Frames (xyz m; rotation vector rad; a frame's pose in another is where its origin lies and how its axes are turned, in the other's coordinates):
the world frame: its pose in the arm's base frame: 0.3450 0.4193 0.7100 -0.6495 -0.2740 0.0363
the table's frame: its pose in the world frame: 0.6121 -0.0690 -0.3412 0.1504 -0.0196 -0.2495
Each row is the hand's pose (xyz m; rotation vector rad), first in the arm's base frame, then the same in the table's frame.
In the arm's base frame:
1: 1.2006 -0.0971 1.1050 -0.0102 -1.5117 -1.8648
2: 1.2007 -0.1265 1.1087 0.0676 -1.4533 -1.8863
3: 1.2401 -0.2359 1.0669 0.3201 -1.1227 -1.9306
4: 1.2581 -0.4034 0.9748 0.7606 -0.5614 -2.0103
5: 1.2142 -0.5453 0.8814 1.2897 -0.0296 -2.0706
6: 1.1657 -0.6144 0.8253 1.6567 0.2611 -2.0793
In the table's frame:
1: 0.3709 -0.4363 0.1787 -0.0034 -0.7929 -1.9035
2: 0.3748 -0.4637 0.1681 0.0617 -0.7305 -1.9309
3: 0.4040 -0.5337 0.0705 0.2845 -0.3932 -1.9737
4: 0.3990 -0.6398 -0.0894 0.6556 0.1842 -2.0677
5: 0.3345 -0.7381 -0.2196 1.0932 0.7355 -2.1984
6: 0.2741 -0.7884 -0.2836 1.4021 1.0344 -2.2873

